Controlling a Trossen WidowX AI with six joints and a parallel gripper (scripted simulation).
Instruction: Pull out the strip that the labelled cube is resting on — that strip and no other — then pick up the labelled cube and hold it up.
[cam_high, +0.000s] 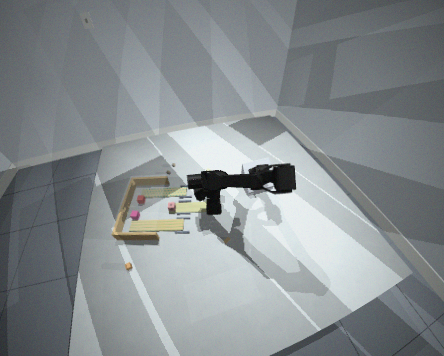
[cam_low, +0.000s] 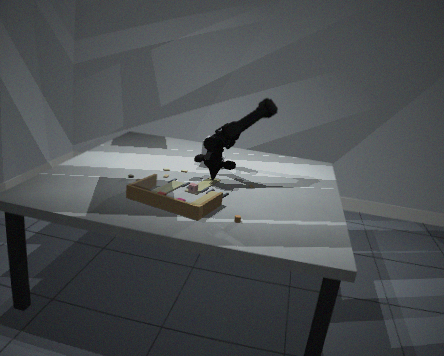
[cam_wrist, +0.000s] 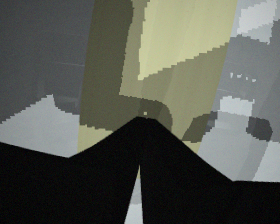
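Now: gripper tip 80 mm short of the pale strip and 30 mm to the left of it.
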